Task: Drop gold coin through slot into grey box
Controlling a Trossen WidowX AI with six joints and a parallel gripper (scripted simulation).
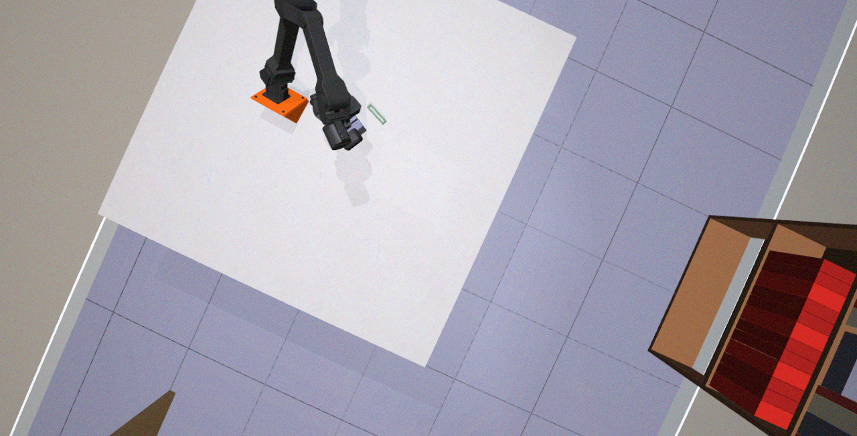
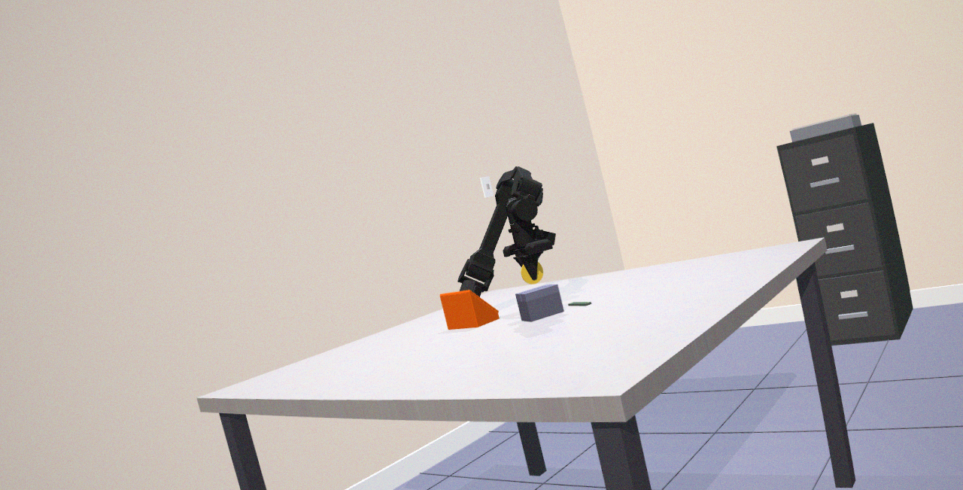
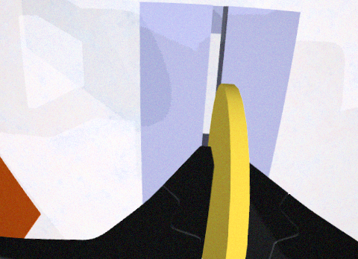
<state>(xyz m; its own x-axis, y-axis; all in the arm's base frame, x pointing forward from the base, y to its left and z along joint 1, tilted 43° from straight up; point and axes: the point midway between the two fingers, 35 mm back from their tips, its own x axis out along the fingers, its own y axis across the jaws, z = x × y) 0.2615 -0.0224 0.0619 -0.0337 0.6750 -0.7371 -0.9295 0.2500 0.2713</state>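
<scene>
The gold coin lies 2 cm above my gripper tip.
</scene>
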